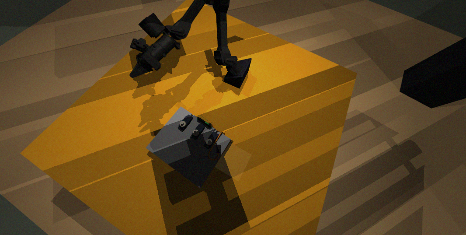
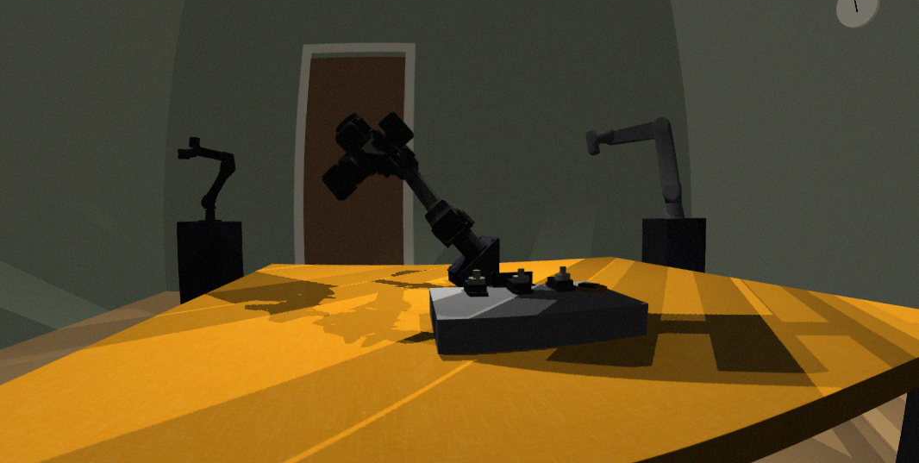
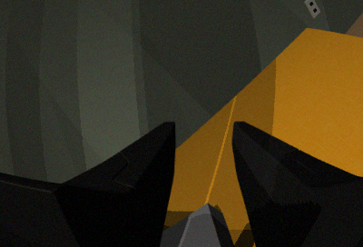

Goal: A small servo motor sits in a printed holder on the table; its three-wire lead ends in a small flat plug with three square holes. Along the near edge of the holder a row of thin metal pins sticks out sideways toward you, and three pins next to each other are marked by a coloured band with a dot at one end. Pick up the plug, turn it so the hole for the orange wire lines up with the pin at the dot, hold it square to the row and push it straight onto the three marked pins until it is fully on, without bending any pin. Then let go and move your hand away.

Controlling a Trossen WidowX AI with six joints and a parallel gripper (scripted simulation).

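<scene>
My gripper tip is now 50 mm past the green band, 290 mm to the right of it and 200 mm above it. The rest, counted from my gripper tip: servo (270 mm to the left, 230 mm below); grey holder (100 mm ahead, 270 mm to the left, 250 mm below).
</scene>
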